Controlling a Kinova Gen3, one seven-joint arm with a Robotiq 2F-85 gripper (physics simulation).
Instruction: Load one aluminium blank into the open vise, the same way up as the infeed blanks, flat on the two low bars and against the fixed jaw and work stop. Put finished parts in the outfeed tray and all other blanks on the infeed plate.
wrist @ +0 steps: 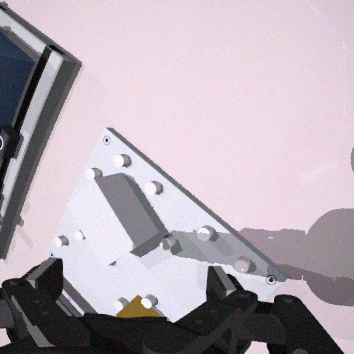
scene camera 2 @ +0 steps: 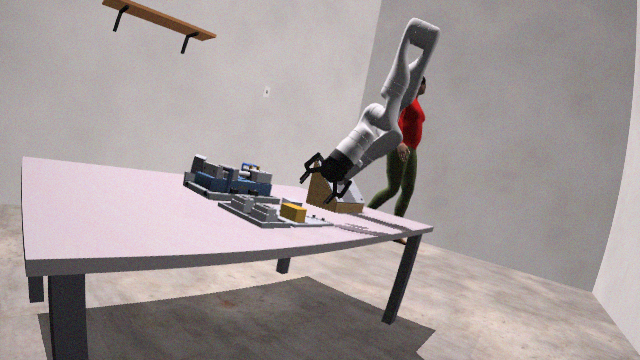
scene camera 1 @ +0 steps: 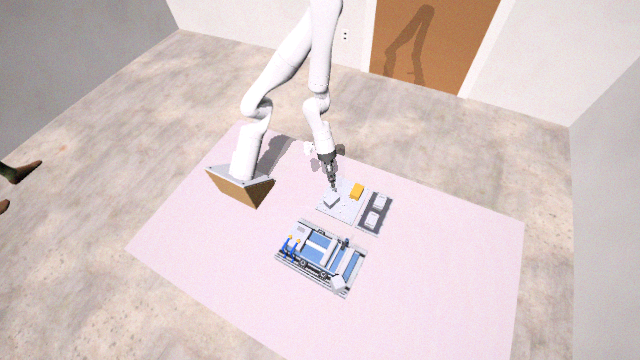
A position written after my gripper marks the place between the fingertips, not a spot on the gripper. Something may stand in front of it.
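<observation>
Through scene camera 2 I see my gripper [scene camera 2: 311, 193], which is open and holds nothing. The wrist view gives me the gripper [wrist: 134, 278] again, and there I also see an infeed plate [wrist: 176, 277].
</observation>
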